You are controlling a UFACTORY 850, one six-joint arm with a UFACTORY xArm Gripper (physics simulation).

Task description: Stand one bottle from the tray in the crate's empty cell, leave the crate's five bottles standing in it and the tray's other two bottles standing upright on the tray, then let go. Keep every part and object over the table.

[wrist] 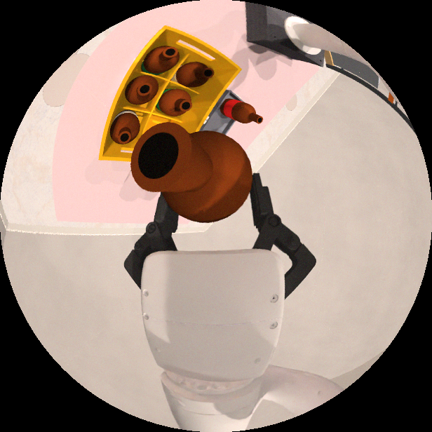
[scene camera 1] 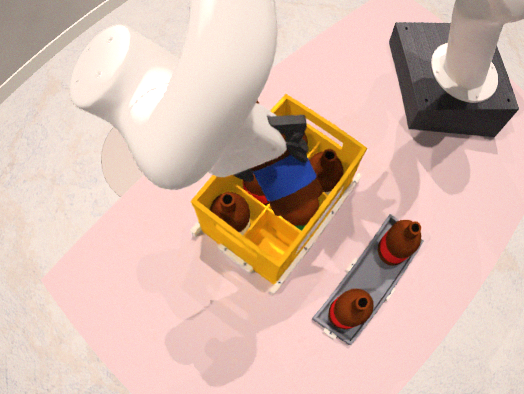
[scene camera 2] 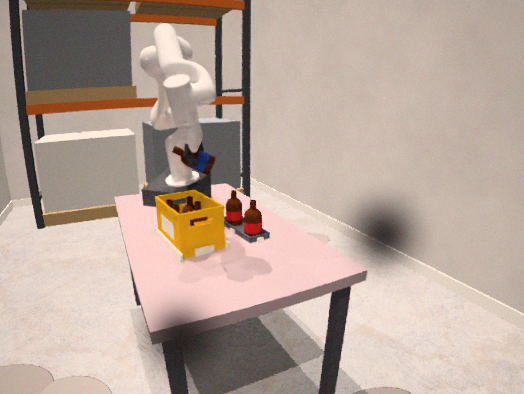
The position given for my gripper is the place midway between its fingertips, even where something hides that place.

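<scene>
My gripper (scene camera 1: 276, 161) appears again in the wrist view (wrist: 211, 185). A blue-labelled brown bottle (scene camera 1: 288, 184) is visible too, and the wrist view (wrist: 205, 176) also includes the bottle.
</scene>
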